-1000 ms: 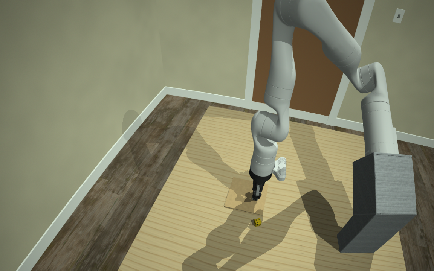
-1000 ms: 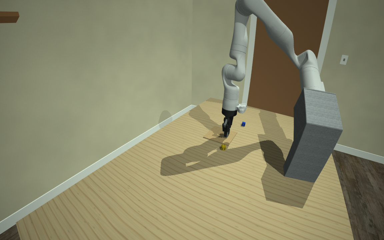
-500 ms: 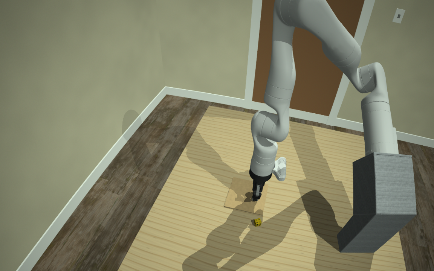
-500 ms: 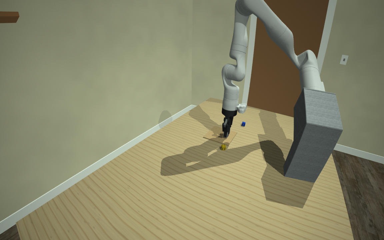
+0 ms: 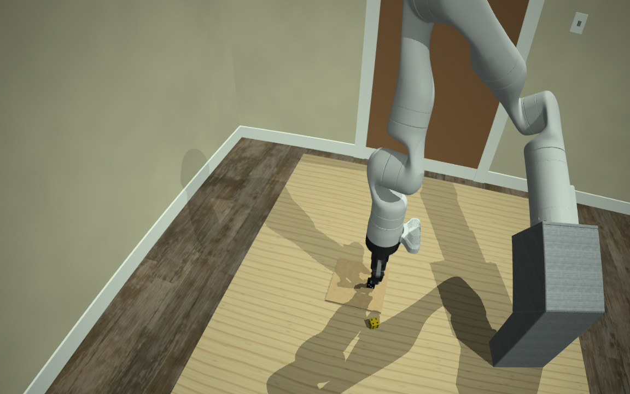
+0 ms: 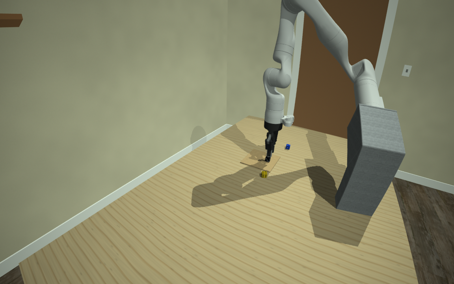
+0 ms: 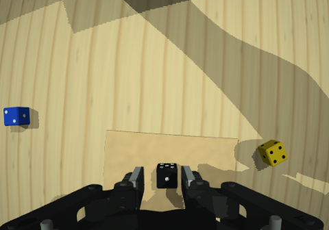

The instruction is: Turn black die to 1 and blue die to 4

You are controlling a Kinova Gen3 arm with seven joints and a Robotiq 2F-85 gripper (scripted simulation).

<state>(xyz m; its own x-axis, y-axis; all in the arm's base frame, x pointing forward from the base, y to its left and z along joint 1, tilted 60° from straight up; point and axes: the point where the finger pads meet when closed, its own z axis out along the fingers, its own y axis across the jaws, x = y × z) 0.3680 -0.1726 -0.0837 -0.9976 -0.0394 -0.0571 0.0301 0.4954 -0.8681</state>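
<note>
My hand is 10 mm short of the black die and 40 mm above it. The rest, counted from my hand: yellow die: 10 mm behind, 120 mm to the left, 50 mm below; tan mat: 40 mm ahead, 50 mm below; blue die: 60 mm behind, 160 mm to the right, 50 mm below.
</note>
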